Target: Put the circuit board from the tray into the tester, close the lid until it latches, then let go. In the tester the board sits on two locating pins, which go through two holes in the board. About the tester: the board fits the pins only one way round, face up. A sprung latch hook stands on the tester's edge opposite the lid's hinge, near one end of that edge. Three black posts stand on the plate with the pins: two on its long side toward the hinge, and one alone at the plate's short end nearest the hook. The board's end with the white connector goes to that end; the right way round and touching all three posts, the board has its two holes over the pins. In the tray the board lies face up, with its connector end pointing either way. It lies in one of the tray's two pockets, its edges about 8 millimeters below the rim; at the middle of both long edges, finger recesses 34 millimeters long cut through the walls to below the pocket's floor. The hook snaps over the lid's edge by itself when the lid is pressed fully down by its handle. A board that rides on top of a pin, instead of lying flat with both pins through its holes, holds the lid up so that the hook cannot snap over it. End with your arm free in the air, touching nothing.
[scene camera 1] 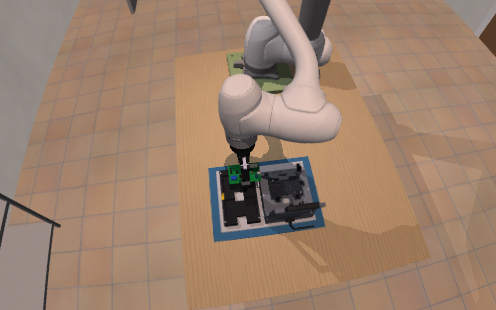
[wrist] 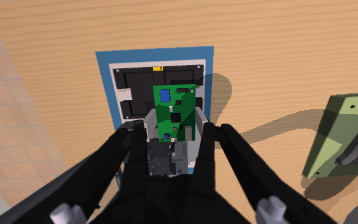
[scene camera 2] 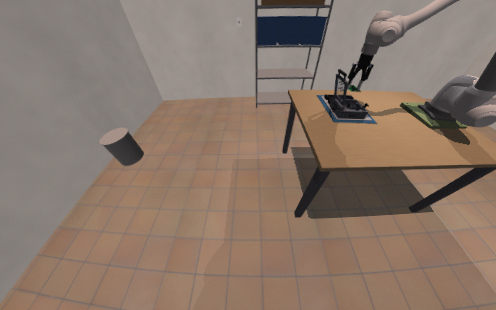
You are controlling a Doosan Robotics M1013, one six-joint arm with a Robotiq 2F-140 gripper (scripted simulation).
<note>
In view: my gripper point(wrist: 175, 114) and a green circuit board point(wrist: 175, 105).
</note>
